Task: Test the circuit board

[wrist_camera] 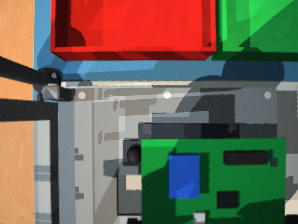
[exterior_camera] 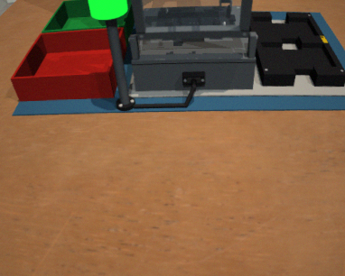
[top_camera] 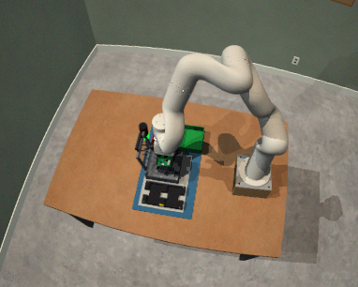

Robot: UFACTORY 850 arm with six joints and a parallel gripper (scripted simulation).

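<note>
Now: the green bin 120 mm behind my hand, 190 mm to the right of it and 150 mm below it. Also, from my hand: lid (120 mm ahead, 10 mm to the right, 20 mm above); green circuit board (10 mm below); red bin (30 mm ahead, 200 mm to the right, 150 mm below).
</note>
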